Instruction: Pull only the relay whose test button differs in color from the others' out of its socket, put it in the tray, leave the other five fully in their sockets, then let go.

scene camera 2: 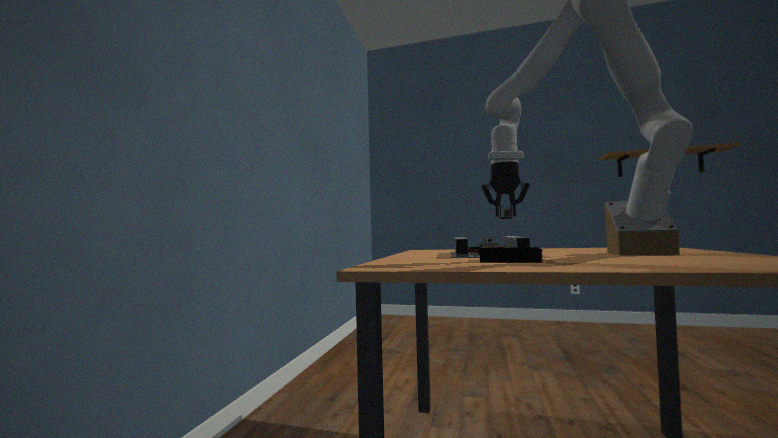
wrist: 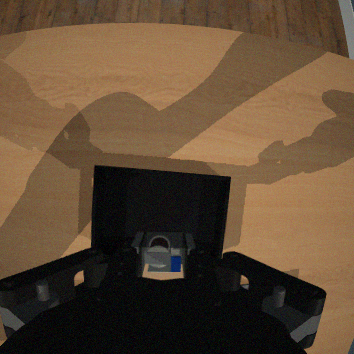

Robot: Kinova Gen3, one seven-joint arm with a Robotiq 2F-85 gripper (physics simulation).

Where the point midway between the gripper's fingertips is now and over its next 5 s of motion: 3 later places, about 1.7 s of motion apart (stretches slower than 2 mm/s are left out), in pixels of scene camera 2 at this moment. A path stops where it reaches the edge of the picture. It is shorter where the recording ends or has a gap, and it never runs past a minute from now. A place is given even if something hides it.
The gripper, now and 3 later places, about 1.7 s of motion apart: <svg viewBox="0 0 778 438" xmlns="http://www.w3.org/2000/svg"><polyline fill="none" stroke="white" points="505,218 505,245 505,199 497,203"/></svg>
